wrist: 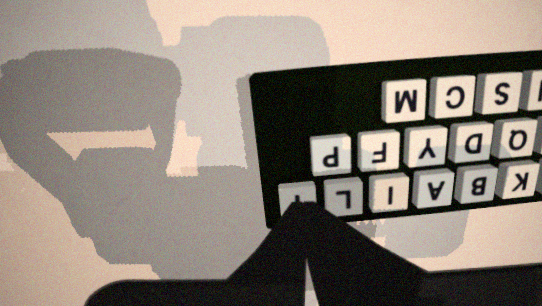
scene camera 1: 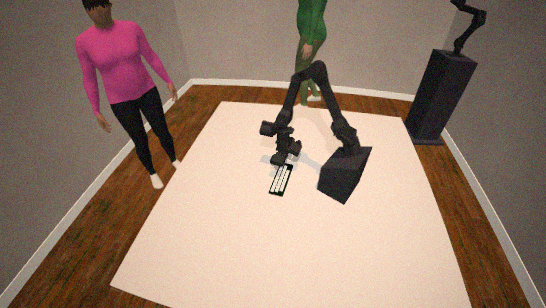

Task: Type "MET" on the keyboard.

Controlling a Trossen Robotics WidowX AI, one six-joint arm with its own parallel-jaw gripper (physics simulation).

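Frame: origin at the arm's base, x right, y back, z down, level; centimetres.
Seen in the pictures: gripper, fingertip midpoint: (wrist: 302, 212); arm's base at its link origin: (scene camera 1: 354, 152).
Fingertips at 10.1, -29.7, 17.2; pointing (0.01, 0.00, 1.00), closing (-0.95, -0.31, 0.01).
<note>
Pixels of each thing's top centre, then the offset from my fingertips to it, as dx, dy, dz. Level surfaces: height alone.
- black keyboard at its top centre: (wrist: 507, 140) (scene camera 1: 281, 176) -8.6, -0.4, +0.9
- M key at its top centre: (wrist: 406, 101) -4.9, +2.5, +0.9
- T key at its top centre: (wrist: 298, 204) +0.1, -0.1, +0.9
- pale surface at its surface level: dz +2.5
A black keyboard (scene camera 1: 276, 193) (wrist: 320, 100) with white letter keys lies on the pale surface, its letters upside down in the wrist view. The M key (wrist: 404, 100) is at the left end of the upper row. The T key (wrist: 295, 191) is at the left end of the lower row, partly hidden by the fingertips. The E key does not show in the wrist view. My gripper (scene camera 1: 284, 163) (wrist: 302, 212) is shut with nothing between its fingers. Its tips overlap the lower part of the T key in the wrist view; whether they touch it I cannot tell.
The arm's dark base block (scene camera 1: 342, 175) stands right of the keyboard on the pale surface (scene camera 1: 280, 250). A person in pink (scene camera 1: 117, 60) stands at the left, and a person in green (scene camera 1: 311, 25) behind the arm. A dark pedestal (scene camera 1: 437, 95) with another arm stands at the back right.
</note>
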